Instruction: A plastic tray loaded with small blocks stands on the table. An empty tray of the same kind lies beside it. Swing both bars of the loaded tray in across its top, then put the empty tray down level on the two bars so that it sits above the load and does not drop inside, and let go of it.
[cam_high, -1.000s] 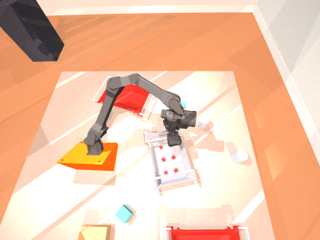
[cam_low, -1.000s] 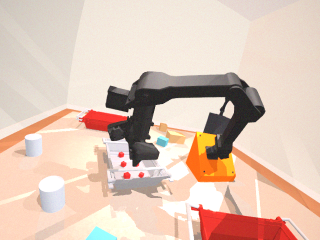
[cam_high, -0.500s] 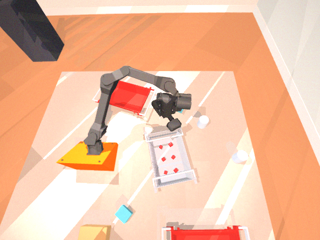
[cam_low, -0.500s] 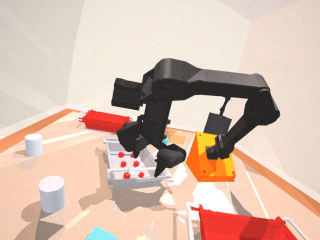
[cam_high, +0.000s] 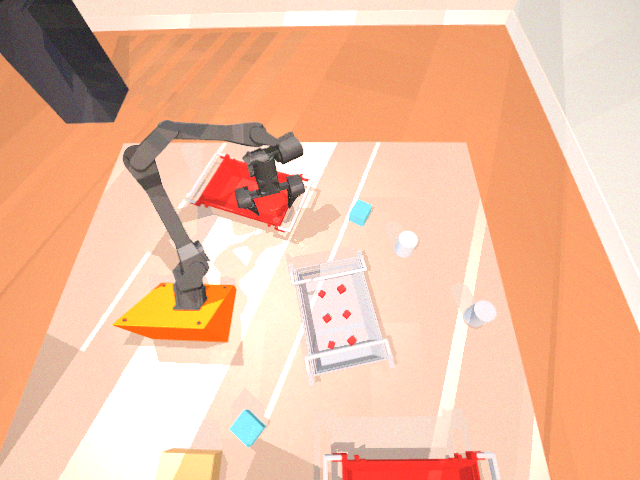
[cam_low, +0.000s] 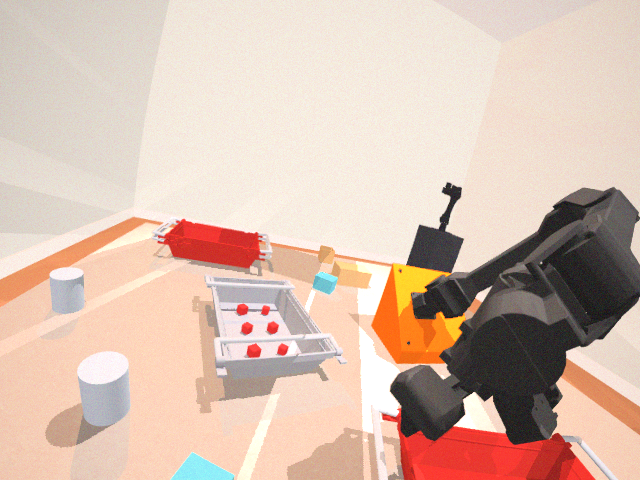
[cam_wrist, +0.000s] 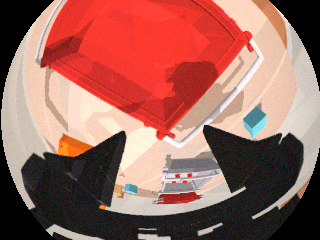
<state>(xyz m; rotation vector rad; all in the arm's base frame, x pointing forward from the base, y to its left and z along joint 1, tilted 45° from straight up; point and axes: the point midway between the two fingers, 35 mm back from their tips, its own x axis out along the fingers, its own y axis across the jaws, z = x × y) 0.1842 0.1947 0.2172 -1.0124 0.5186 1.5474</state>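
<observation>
My gripper tip is now 10 cm to the right of the red tray, 9 cm past it and 4 cm above it. From my gripper tip the other things lie so: cream box 65 cm to the right, 15 cm behind, 6 cm below.
</observation>
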